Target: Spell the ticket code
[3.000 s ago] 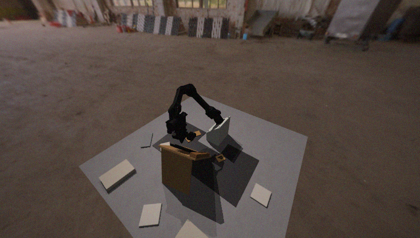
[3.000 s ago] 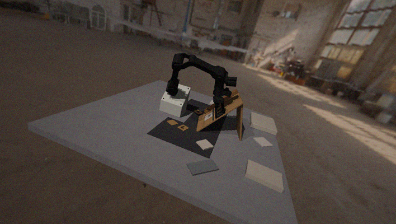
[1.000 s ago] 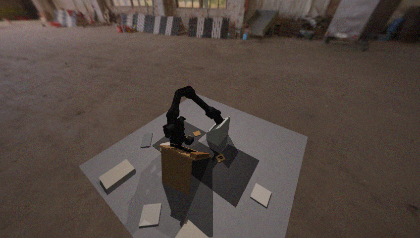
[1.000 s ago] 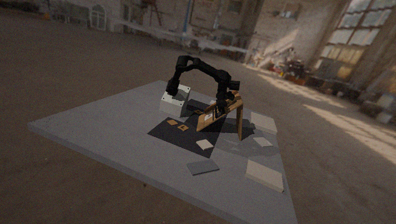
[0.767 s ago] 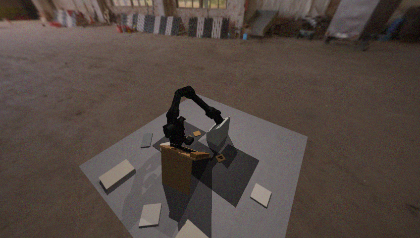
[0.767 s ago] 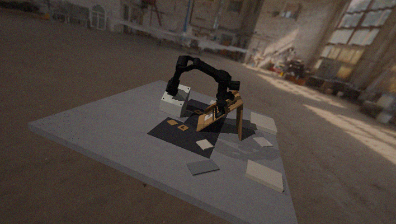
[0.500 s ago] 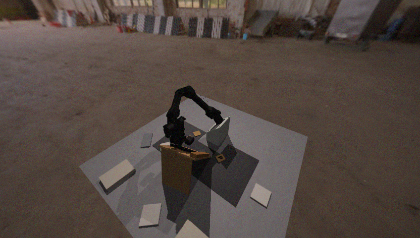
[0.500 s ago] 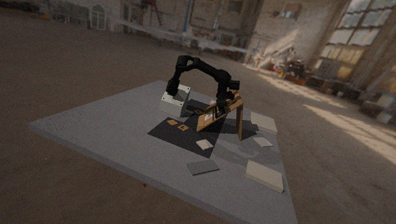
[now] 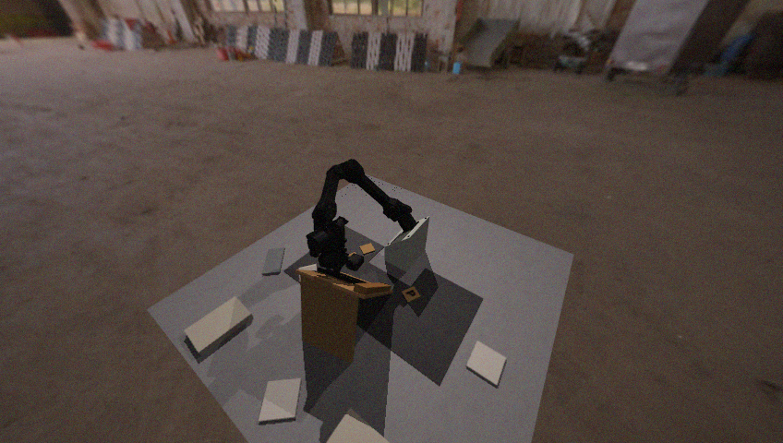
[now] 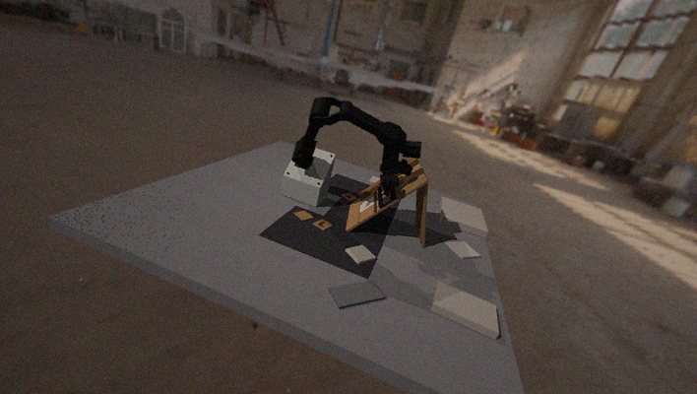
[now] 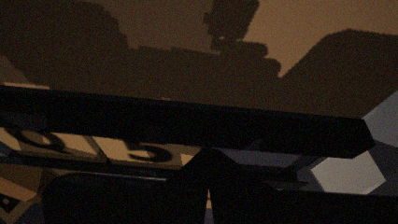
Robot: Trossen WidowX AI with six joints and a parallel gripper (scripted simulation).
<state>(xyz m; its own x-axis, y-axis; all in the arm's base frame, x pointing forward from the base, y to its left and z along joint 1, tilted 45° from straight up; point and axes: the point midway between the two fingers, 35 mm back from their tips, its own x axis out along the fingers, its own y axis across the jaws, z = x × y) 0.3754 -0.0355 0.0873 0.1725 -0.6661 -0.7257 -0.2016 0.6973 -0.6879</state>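
The letter tile lies 30 mm to the left of my gripper tip. The rest, counted from my gripper tip: small white card: 10 mm behind, 210 mm to the right, 150 mm below; then white ticket: 60 mm behind, 40 mm to the left, 80 mm below; then dark mat: 180 mm behind, 80 mm to the left, 160 mm below.
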